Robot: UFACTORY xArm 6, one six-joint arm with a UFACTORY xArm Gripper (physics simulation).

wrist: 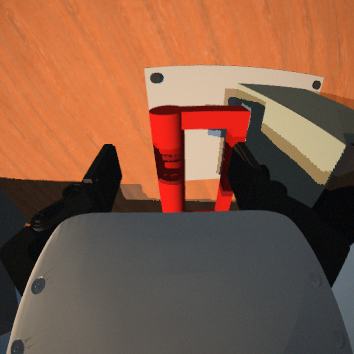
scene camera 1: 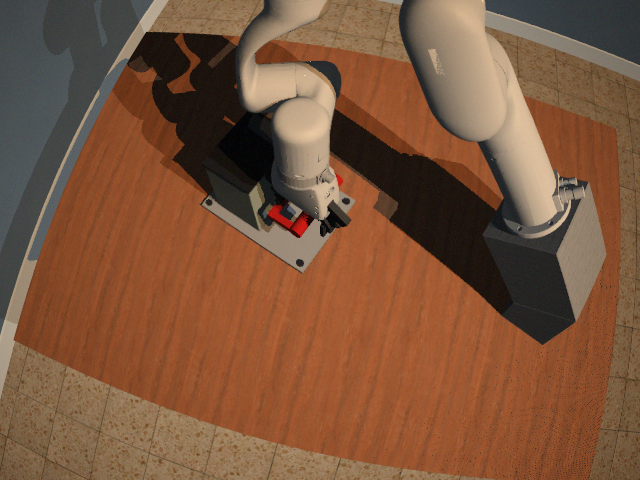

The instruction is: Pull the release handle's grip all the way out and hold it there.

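The release handle is a red rectangular frame with a thick round grip [scene camera 1: 300, 225] [wrist: 166, 130] along its outer side. It stands off the front of a grey-green housing [scene camera 1: 232, 201] [wrist: 305, 137]. In the scene view the arm's wrist hides the middle of the handle. My gripper [scene camera 1: 333, 227] [wrist: 174, 159] is open and empty, above the handle. In the wrist view the grip shows between the two spread fingers, touching neither, and the right finger overlaps the handle's inner bar. How far the fingertips are above the grip I cannot tell.
The housing stands on a pale base plate [scene camera 1: 297, 250] [wrist: 200, 85] with dark bolts at its corners. The plate lies on a wooden table top [scene camera 1: 310, 351] [wrist: 75, 65]. The arm's dark base block [scene camera 1: 527, 279] stands at the right, and the arm's shadow crosses the table.
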